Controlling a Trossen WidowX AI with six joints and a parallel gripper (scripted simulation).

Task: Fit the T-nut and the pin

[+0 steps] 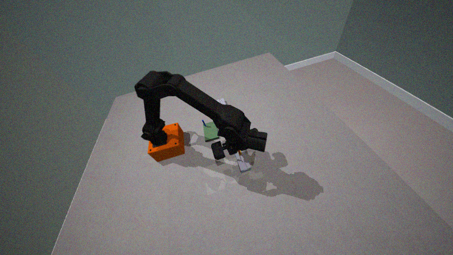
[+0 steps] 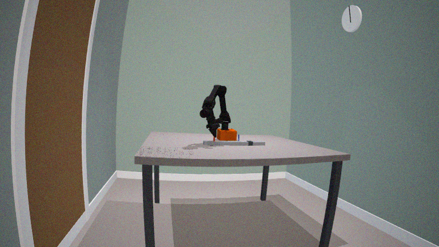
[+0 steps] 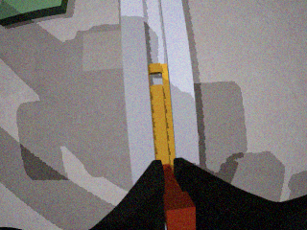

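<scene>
My gripper tip is 120 mm past the blue pin, 210 mm to the right of it and 20 mm above it. From my gripper tip the other things lie so: green tray (110 mm behind, 200 mm to the left, 40 mm below).
</scene>
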